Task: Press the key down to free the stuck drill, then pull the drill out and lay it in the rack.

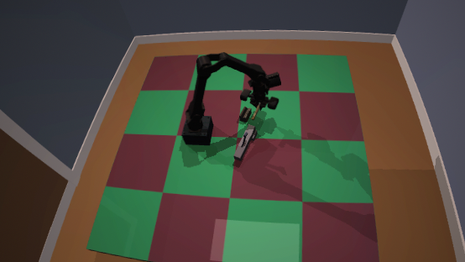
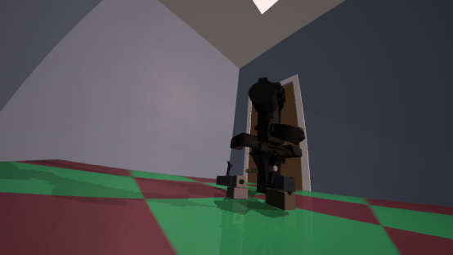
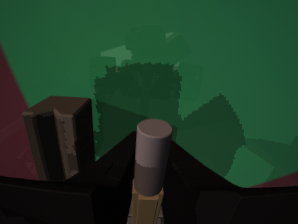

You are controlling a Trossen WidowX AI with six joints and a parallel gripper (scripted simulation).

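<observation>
My gripper tip is now 8 cm past the dark rack and 4 cm above it. The rest, counted from my gripper tip: key: 19 cm to the right, 8 cm behind, 2 cm above; grey holder block: 18 cm to the right, 8 cm behind, 2 cm below; drill: 3 cm to the right, 3 cm above, 2 cm behind.
</observation>
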